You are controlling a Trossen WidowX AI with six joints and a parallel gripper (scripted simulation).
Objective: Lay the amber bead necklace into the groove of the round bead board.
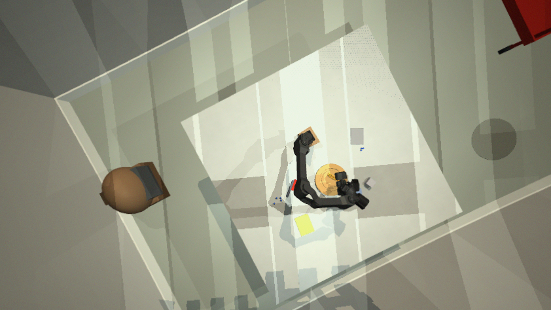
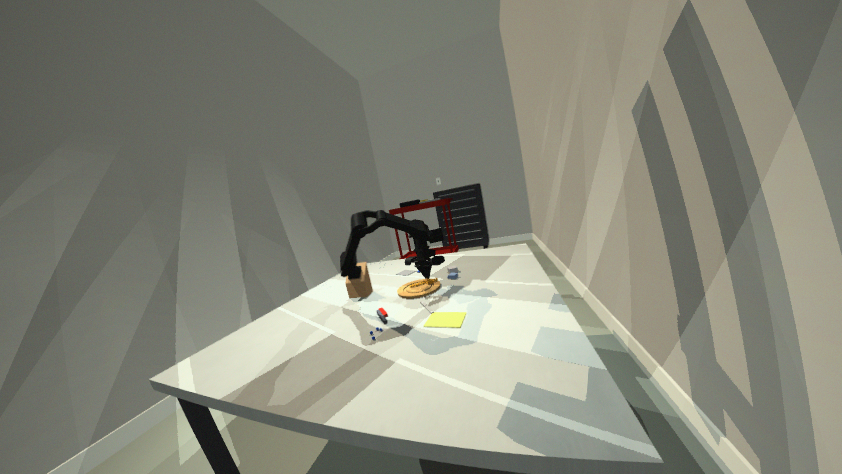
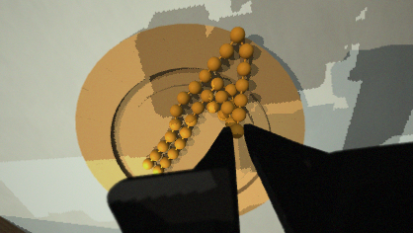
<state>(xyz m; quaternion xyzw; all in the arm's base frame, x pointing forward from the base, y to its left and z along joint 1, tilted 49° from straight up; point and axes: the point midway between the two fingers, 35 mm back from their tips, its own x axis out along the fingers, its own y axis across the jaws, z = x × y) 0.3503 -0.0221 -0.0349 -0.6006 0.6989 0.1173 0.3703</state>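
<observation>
Now: the round bead board 5 cm behind my gripper tip, 4 cm below it and 1 cm to the right of it. Round my gripper tip: light blue cube 10 cm ahead, 9 cm to the left, 3 cm below; then red-handled tool 24 cm to the right, 13 cm behind, 4 cm below; then white cube 18 cm to the left, 9 cm ahead, 3 cm below.
</observation>
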